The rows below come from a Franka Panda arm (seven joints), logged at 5 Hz.
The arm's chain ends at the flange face. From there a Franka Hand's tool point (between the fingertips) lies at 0.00 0.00 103.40 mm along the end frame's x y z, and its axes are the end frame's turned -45 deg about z.
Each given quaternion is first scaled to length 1.
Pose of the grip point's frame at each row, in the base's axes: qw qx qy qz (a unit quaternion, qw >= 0); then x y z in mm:
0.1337, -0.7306, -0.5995, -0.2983, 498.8, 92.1, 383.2
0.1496, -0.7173, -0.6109, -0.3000, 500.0, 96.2, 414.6
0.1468, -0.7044, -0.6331, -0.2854, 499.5, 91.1, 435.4
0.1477, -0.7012, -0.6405, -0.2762, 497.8, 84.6, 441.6
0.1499, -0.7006, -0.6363, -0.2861, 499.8, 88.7, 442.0
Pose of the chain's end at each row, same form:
0.2377, -0.9044, -0.2743, -0.2244, 470.3, 34.9, 464.5
0.2530, -0.8964, -0.2899, -0.2199, 474.4, 36.1, 494.8
0.2448, -0.8931, -0.3153, -0.2075, 477.1, 32.3, 517.5
0.2422, -0.8929, -0.3234, -0.1987, 477.3, 26.6, 524.7
0.2480, -0.8908, -0.3197, -0.2070, 478.1, 29.3, 523.8

